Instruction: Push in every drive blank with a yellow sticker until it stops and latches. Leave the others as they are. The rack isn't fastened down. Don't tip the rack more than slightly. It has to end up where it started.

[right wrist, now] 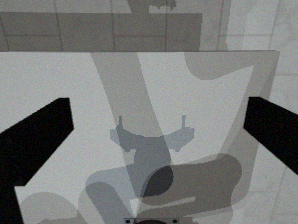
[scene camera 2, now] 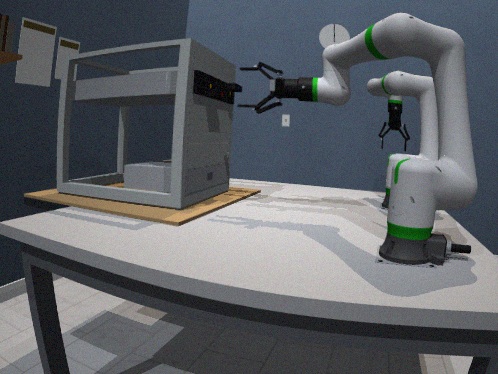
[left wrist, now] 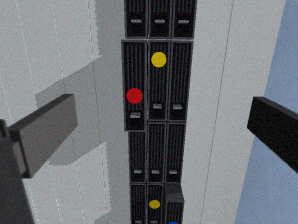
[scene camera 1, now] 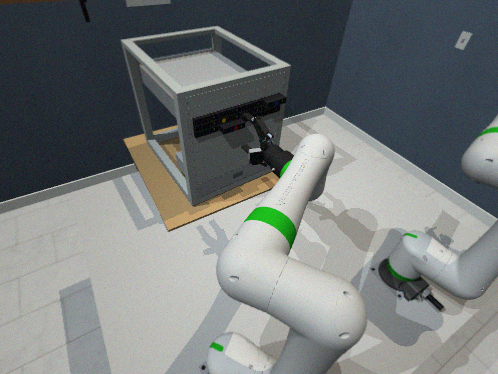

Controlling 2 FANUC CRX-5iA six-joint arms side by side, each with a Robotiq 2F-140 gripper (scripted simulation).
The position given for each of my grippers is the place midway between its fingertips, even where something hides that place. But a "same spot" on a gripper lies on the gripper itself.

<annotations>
my left gripper: scene camera 2 239,87; left wrist; scene camera 1; not seen in the right wrist view (out of frame)
grey rack: scene camera 2; left wrist 54,54; scene camera 1; not seen in the right wrist view (out of frame)
same spot on my left gripper: (left wrist: pixel 38 135) = (scene camera 1: pixel 248 151)
same spot on grey rack: (scene camera 2: pixel 189 182) = (scene camera 1: pixel 203 189)
</annotations>
